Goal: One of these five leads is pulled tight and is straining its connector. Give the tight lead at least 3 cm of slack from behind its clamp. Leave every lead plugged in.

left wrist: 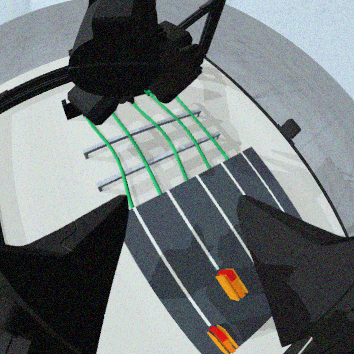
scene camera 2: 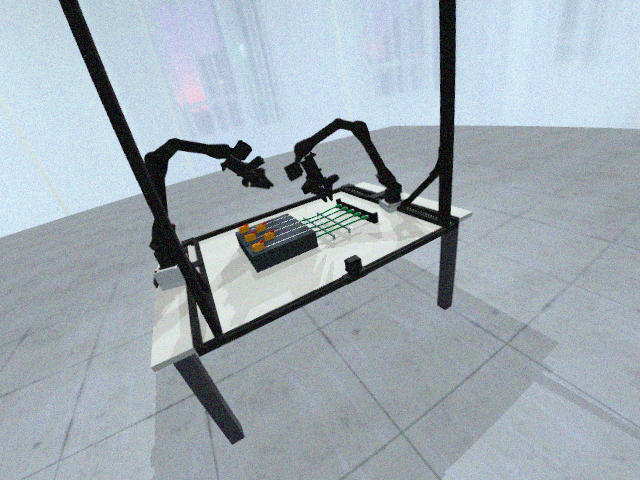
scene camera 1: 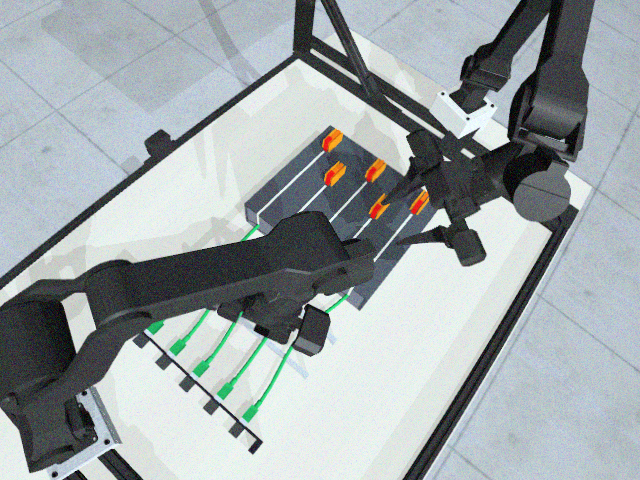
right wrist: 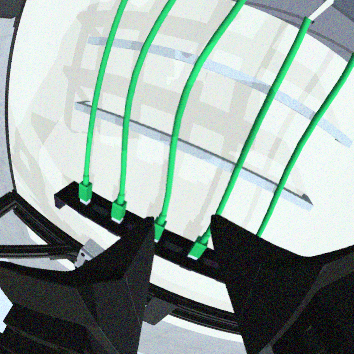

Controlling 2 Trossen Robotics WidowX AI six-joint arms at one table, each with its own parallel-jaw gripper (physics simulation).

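Where they show: left gripper, fingertip midpoint: (left wrist: pixel 184 203) (scene camera 2: pixel 271 187) (scene camera 1: pixel 389 224); right gripper, fingertip midpoint: (left wrist: pixel 137 95) (scene camera 2: pixel 329 201) (scene camera 1: pixel 245 323) (right wrist: pixel 182 222); left arm's base, link origin: (scene camera 2: pixel 170 263) (scene camera 1: pixel 467 100); right arm's base, link origin: (scene camera 2: pixel 393 200) (scene camera 1: pixel 70 432).
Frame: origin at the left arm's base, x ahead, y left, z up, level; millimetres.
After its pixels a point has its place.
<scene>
Five green leads run from orange clamps on a dark block (scene camera 1: pixel 294 196) @[x 465, y 9, z -10 mm] (scene camera 2: pixel 289 253) (left wrist: pixel 175 237) @[x 429, y 163, z -10 mm] to a black connector strip (scene camera 1: pixel 255 444) @[x 738, y 322, z -32 mm] (scene camera 2: pixel 374 217) @[x 816, y 45, z -49 mm]. In the right wrist view, the fourth lead (right wrist: pixel 260 115) @[x 592, y 176, z -50 mm] from the left looks straight; the others curve. Four green connectors show seated there; the fifth is hidden by a finger. My left gripper (scene camera 1: pixel 392 222) @[x 433, y 188, z 139 mm] (scene camera 2: pixel 268 186) @[x 433, y 188, z 139 mm] (left wrist: pixel 184 203) @[x 433, y 188, z 139 mm] is open and empty, high above the block near two clamps (scene camera 1: pixel 378 207) @[x 362, y 119, z 19 mm] (scene camera 1: pixel 419 202) @[x 290, y 150, z 20 mm]. My right gripper (scene camera 2: pixel 328 198) @[x 661, y 171, z 21 mm] (right wrist: pixel 182 222) @[x 661, y 171, z 21 mm] is partly open and empty, above the strip side of the leads. In scene camera 1, my right arm hides its fingertips.
Two thin grey rails (right wrist: pixel 215 65) @[x 583, y 124, z -55 mm] (right wrist: pixel 200 153) @[x 651, y 160, z -55 mm] cross under the leads between block and strip. The right forearm (scene camera 1: pixel 206 268) @[x 688, y 193, z 322 mm] covers the middle of the leads in scene camera 1. A small black box (scene camera 1: pixel 160 144) @[x 618, y -239, z -30 mm] (scene camera 2: pixel 353 265) @[x 615, y -266, z -38 mm] sits on the table's edge frame. Black posts rise from the frame.
</scene>
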